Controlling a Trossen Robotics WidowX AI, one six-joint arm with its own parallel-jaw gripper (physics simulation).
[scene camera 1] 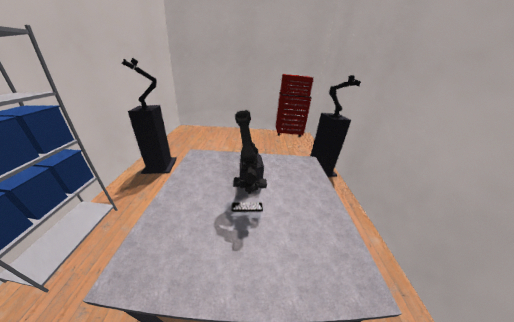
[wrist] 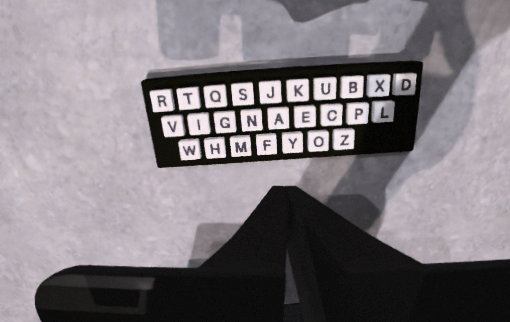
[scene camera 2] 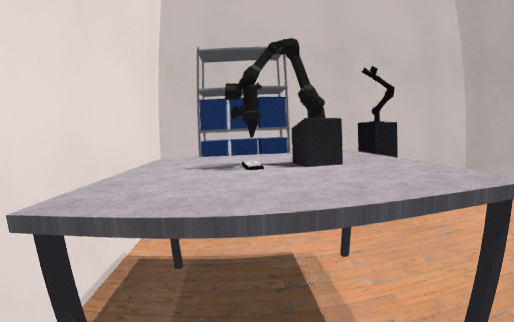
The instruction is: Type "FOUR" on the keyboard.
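Where they show: gripper, fingertip midpoint: (scene camera 1: 249, 193) (wrist: 283, 197) (scene camera 2: 251, 137); arm's base at its link origin: (scene camera 2: 317, 122).
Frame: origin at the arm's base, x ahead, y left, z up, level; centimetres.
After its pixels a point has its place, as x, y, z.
A black keyboard (scene camera 1: 247, 210) @[30.0, -7.1, -16.6] (scene camera 2: 253, 167) @[28.6, 2.5, -16.5] (wrist: 385, 136) @[24.5, -13.9, -16.2] with white letter keys in three rows lies flat on the grey table. In the wrist view the F key (wrist: 266, 146) @[25.3, -5.4, -15.7], the O key (wrist: 318, 142) @[25.0, -9.0, -15.7], the U key (wrist: 325, 88) @[28.7, -9.8, -15.7] and the R key (wrist: 162, 100) @[29.7, 0.9, -15.7] are readable. My gripper (scene camera 2: 252, 136) @[26.9, -5.9, -5.5] (wrist: 283, 197) @[26.9, -5.9, -5.5] is shut and empty, pointing down. It hangs above the table and the keyboard, touching neither. In the wrist view its tips show below the bottom key row, under the Y key (wrist: 292, 144) @[25.2, -7.2, -15.7]. In scene camera 1 the tips are too dark to make out.
The grey table (scene camera 1: 300, 270) @[68.8, 12.9, -17.3] (scene camera 2: 150, 200) @[62.0, 41.5, -17.3] bears my arm's black base block (scene camera 2: 317, 142) @[3.8, 6.5, -8.1]. Two black pedestals (scene camera 1: 148, 140) (scene camera 1: 331, 140) with arms, a red cabinet (scene camera 1: 294, 105) and a shelf unit with blue bins (scene camera 1: 47, 127) stand beyond the table.
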